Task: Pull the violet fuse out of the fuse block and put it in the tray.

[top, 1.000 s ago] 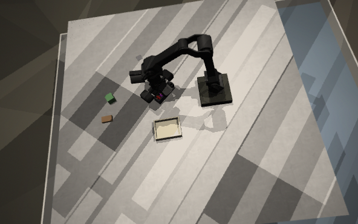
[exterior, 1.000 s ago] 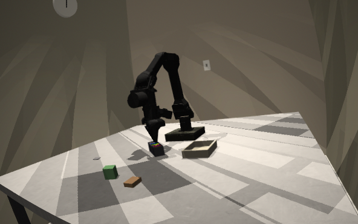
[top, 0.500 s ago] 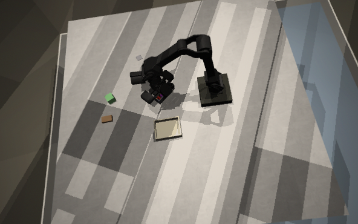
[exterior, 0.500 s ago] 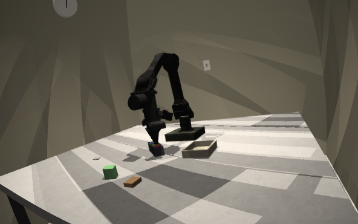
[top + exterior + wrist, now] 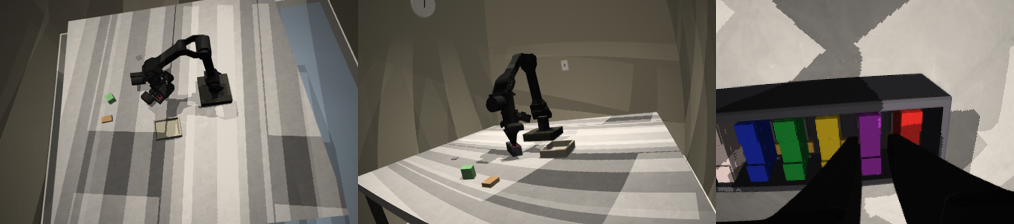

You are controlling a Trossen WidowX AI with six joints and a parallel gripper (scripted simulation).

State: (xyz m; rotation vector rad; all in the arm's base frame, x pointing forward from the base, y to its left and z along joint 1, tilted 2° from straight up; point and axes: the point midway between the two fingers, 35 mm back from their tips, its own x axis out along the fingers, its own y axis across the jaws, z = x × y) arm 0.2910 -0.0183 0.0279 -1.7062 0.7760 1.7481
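Now: the violet fuse 10 mm below my gripper tip. From my gripper tip the other things lie so: beige tray 10 mm behind, 180 mm to the left, 30 mm below; then small grey piece 100 mm ahead, 280 mm to the right, 40 mm below; then green cube 270 mm ahead, 40 mm to the right, 20 mm below.
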